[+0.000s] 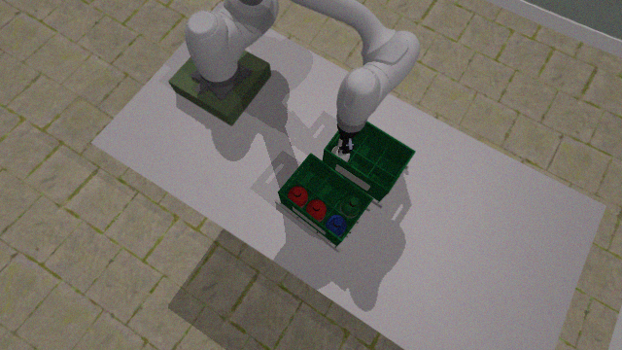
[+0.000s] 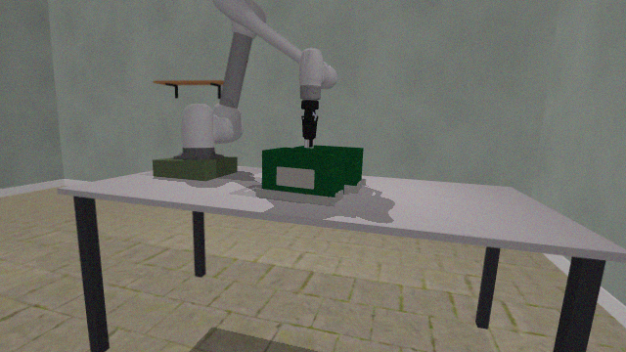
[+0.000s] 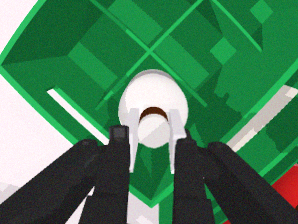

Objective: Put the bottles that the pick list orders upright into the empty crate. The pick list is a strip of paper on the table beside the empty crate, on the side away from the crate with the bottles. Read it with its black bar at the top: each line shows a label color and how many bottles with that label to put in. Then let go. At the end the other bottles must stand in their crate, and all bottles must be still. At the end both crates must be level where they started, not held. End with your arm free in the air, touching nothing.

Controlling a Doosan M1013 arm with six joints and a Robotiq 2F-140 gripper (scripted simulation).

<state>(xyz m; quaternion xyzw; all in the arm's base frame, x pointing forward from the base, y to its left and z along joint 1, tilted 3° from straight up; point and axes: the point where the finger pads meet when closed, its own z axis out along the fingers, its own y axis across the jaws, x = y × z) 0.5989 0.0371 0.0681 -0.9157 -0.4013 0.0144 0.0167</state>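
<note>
Right now the white-capped bottle is 8 cm below my hand. Also, from my hand: green-capped bottle: 15 cm ahead, 13 cm to the right, 9 cm below; pick list: 21 cm to the left, 17 cm below, 10 cm ahead; blue bottle: 22 cm to the right, 16 cm ahead, 9 cm below.
</note>
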